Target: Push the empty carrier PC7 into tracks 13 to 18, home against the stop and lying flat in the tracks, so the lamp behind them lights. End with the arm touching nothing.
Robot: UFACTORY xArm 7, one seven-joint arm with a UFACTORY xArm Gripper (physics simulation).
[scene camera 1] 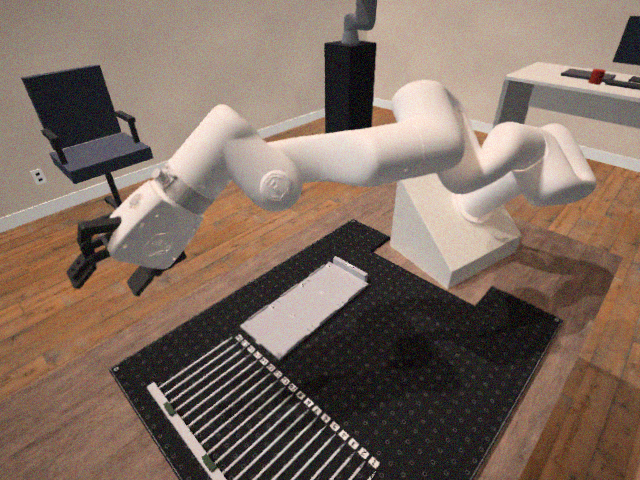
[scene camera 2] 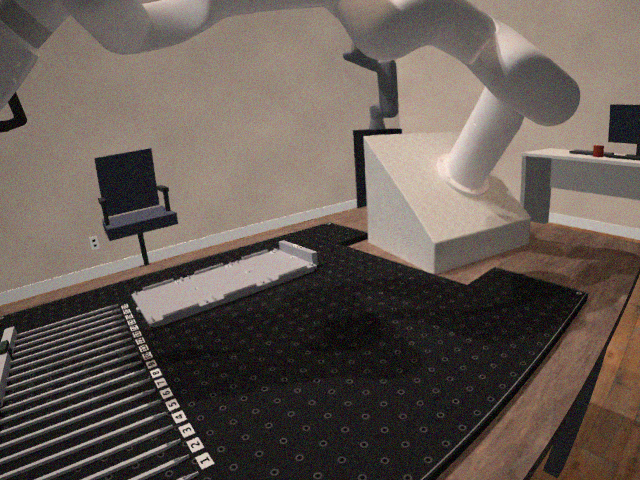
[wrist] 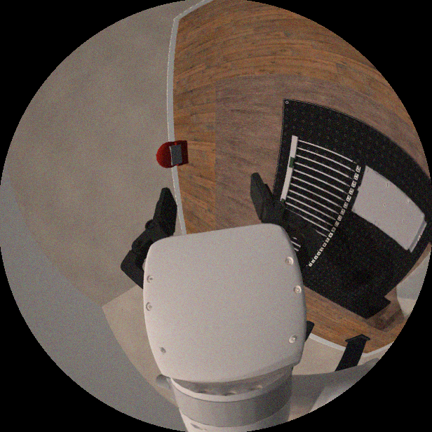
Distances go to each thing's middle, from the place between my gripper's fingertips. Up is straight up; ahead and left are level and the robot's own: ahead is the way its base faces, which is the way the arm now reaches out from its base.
My gripper is now 380 mm past the carrier PC7 [scene camera 2: 167, 301], 310 mm above it and 30 mm to the left of it.
